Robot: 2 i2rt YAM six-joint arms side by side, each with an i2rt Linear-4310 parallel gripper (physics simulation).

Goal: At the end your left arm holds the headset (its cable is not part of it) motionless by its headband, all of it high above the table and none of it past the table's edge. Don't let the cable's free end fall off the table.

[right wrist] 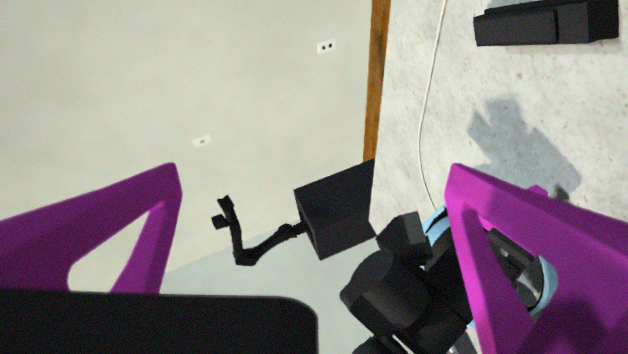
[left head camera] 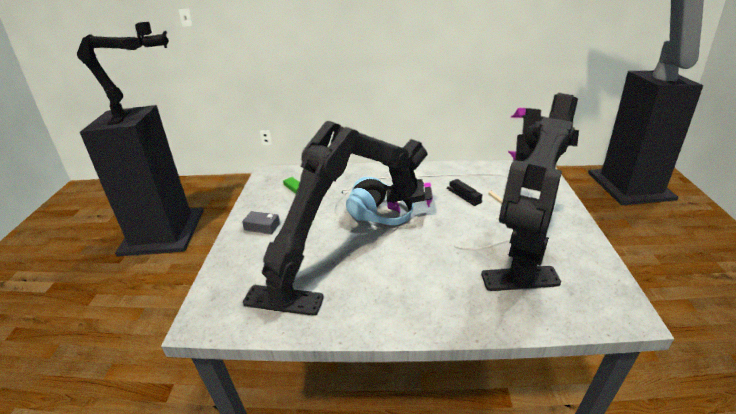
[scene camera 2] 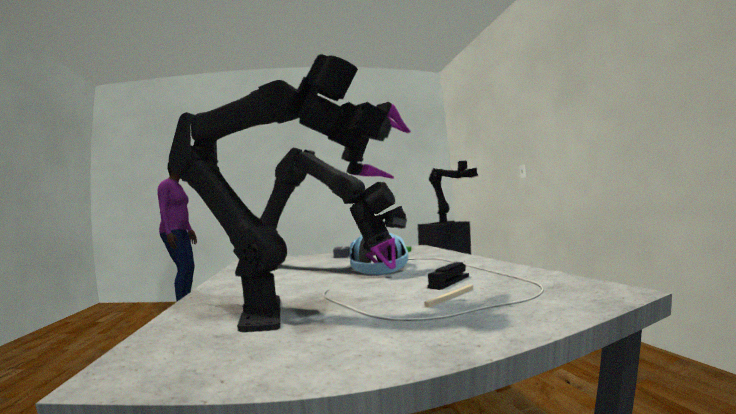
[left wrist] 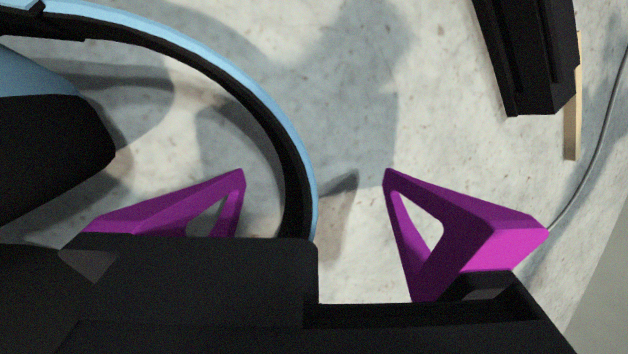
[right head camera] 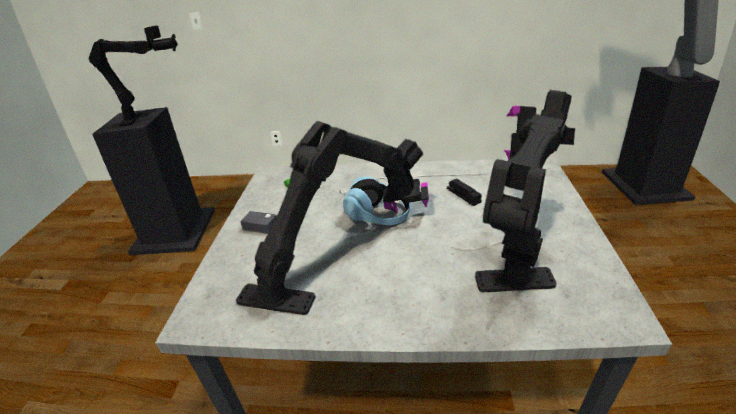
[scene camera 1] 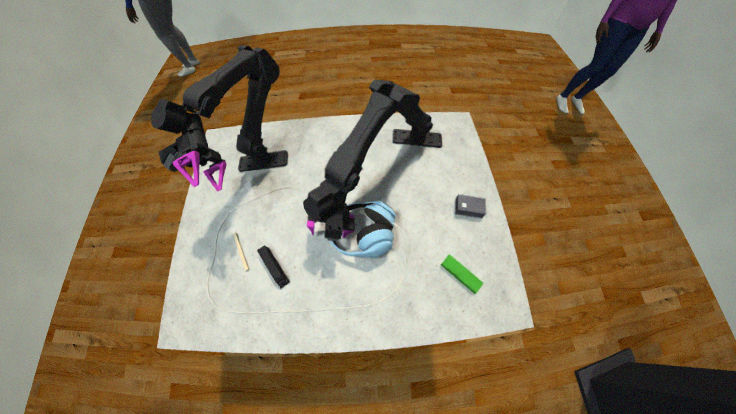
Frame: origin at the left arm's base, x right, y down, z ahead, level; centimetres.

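Seen in the pictures: left gripper, fingertip midpoint: (left head camera: pixel 414 208) (scene camera 2: pixel 390 269) (left wrist: pixel 314 176) (right head camera: pixel 411 208); right gripper, fingertip midpoint: (right wrist: pixel 313 178) (left head camera: pixel 511 134) (scene camera 2: pixel 400 154) (right head camera: pixel 507 133) (scene camera 1: pixel 208 188); left arm's base, link origin: (left head camera: pixel 283 301) (right head camera: pixel 275 300) (scene camera 1: pixel 417 138); right arm's base, link origin: (left head camera: pixel 520 279) (scene camera 2: pixel 262 313) (right head camera: pixel 515 280) (scene camera 1: pixel 263 161).
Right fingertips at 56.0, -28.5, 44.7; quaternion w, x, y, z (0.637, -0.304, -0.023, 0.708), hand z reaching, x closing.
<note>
Pixels of each thing's top centre, then the offset from my right fingertips to it, as dx, dy, dz. Level surfaces: height alone.
- table, surface height: dy +28.6
- black stapler-like object, top centre: (right wrist: pixel 511 30) (left wrist: pixel 564 16) (scene camera 2: pixel 449 265) (scene camera 1: pixel 270 264) (right head camera: pixel 464 185) (left head camera: pixel 464 185) -11.2, +24.5, +11.8
- pale wooden stick, top centre: (left wrist: pixel 578 103) (scene camera 2: pixel 450 292) (scene camera 1: pixel 240 250) +1.8, +27.5, +8.1
- green block, top centre: (scene camera 1: pixel 463 273) (left head camera: pixel 297 185) -70.5, +26.5, +8.6
- dark grey box, top centre: (left head camera: pixel 259 216) (right head camera: pixel 257 216) (scene camera 1: pixel 472 203) (scene camera 2: pixel 341 246) -74.5, +24.4, -15.0
The light-blue headset (left head camera: pixel 361 205) (right head camera: pixel 357 204) (scene camera 1: pixel 377 243) lies on the table (left head camera: pixel 411 308). Its headband (scene camera 2: pixel 378 268) (left wrist: pixel 260 92) curves between the fingertips of my left gripper (left wrist: pixel 314 176) in the left wrist view, one finger inside the band and one outside. My left gripper is open, low over the table, not gripping the band. My right gripper (scene camera 1: pixel 206 186) (scene camera 2: pixel 400 153) (right wrist: pixel 313 178) is open and empty, high above the table. The thin pale cable (scene camera 1: pixel 308 310) (scene camera 2: pixel 539 288) (right wrist: pixel 425 115) loops across the table; its free end (scene camera 2: pixel 326 291) lies near the right arm's base.
A black stapler-like object (left head camera: pixel 464 192) (scene camera 1: pixel 273 266) and a pale wooden stick (scene camera 1: pixel 240 252) (scene camera 2: pixel 448 296) lie inside the cable loop. A green block (scene camera 1: pixel 461 273) and a dark grey box (left head camera: pixel 260 221) (scene camera 1: pixel 470 205) lie on the headset's earcup side.
</note>
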